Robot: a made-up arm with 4 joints.
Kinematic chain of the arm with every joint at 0, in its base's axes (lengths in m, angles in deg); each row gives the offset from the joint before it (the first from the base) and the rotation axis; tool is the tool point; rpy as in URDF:
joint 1: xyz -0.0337 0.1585 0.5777 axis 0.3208 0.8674 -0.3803
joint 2: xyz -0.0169 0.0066 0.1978 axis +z
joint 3: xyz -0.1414 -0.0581 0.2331 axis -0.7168 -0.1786 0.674
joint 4: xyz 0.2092 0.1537 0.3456 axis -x
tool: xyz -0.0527 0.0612 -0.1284 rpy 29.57 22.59 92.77
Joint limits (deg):
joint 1: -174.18..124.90
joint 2: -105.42..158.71
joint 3: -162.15..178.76
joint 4: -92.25..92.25
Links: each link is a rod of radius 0.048 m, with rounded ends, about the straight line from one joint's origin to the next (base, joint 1, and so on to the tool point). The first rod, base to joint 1, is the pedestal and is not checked.
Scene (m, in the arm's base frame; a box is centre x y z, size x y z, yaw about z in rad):
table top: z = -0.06
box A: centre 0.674 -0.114 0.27 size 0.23 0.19 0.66 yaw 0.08
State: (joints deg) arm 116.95 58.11 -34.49 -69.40
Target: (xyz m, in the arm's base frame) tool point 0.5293 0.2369 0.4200
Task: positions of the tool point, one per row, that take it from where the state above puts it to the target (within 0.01 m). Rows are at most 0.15 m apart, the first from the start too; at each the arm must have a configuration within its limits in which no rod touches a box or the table.
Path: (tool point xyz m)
1: 0.4557 -0.4082 0.2161
2: 0.3798 -0.3930 0.1576
3: 0.2975 -0.3692 0.1160
4: 0.2122 -0.3391 0.0931
5: 0.1273 -0.3058 0.0896
6: 0.0466 -0.2724 0.1055
7: 0.1520 -0.2048 0.0923
8: 0.2599 -0.1283 0.1072
9: 0.3604 -0.0436 0.1509
10: 0.4440 0.0475 0.2213
11: 0.5023 0.1422 0.3132
12: 0.5293 0.2369 0.4200

